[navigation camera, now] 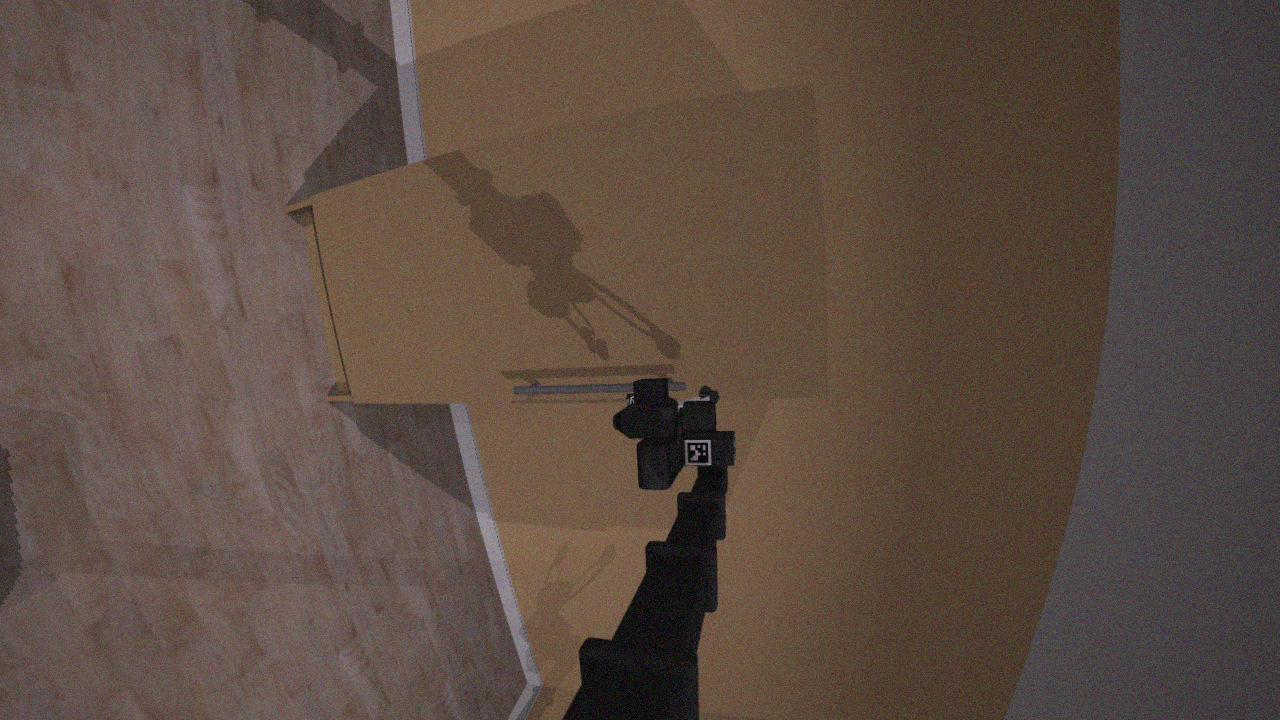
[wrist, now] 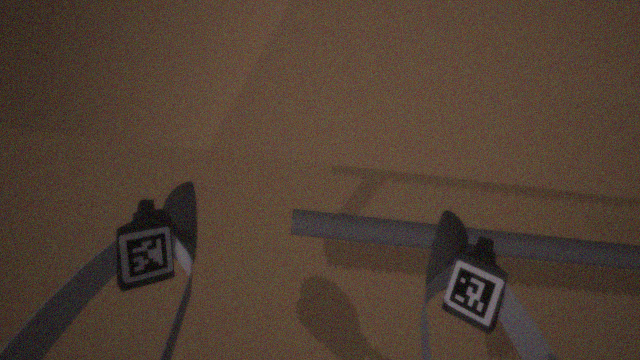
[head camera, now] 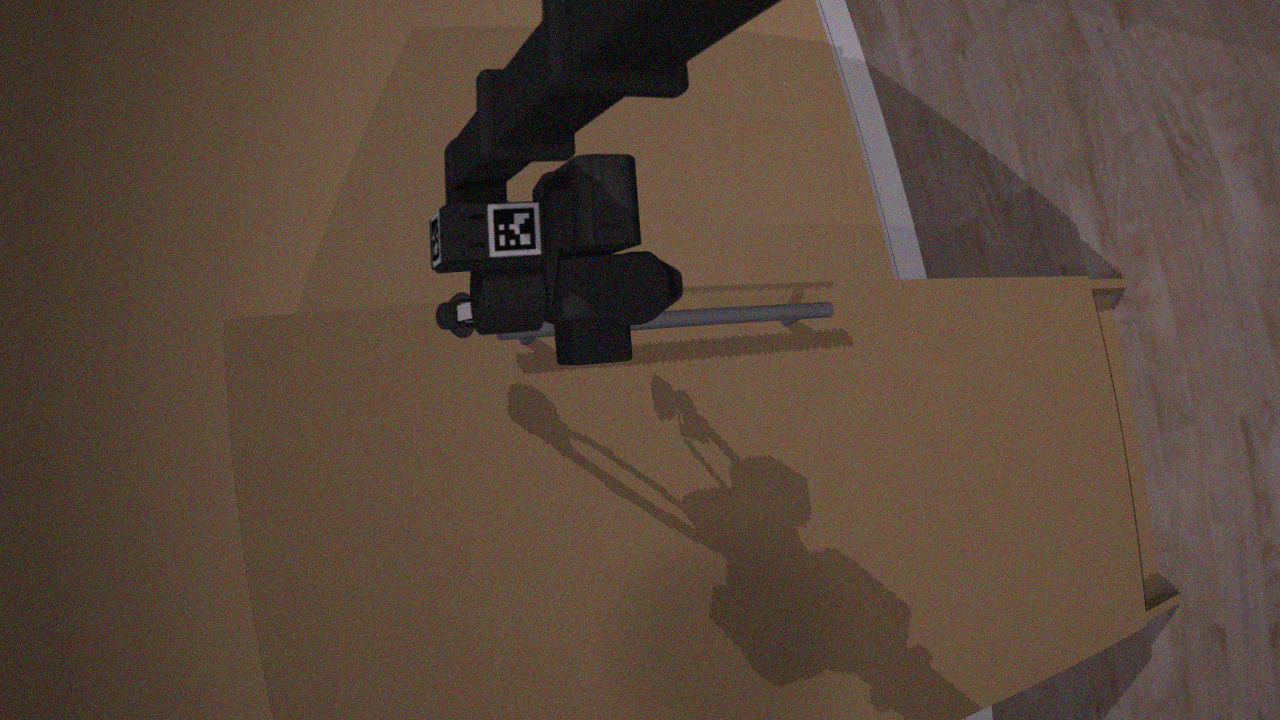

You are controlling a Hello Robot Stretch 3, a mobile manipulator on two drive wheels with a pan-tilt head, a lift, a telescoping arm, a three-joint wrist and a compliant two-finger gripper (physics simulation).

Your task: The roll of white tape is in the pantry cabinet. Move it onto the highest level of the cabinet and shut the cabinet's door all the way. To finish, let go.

Labels:
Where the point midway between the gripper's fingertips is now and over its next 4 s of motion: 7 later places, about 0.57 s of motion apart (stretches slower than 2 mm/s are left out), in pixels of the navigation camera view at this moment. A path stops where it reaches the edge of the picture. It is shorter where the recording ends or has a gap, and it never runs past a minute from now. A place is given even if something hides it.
My gripper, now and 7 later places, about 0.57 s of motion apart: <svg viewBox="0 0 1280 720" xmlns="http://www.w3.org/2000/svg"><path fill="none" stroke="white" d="M673 396L658 396L647 400L646 400L646 400L645 400L646 400L644 400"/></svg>

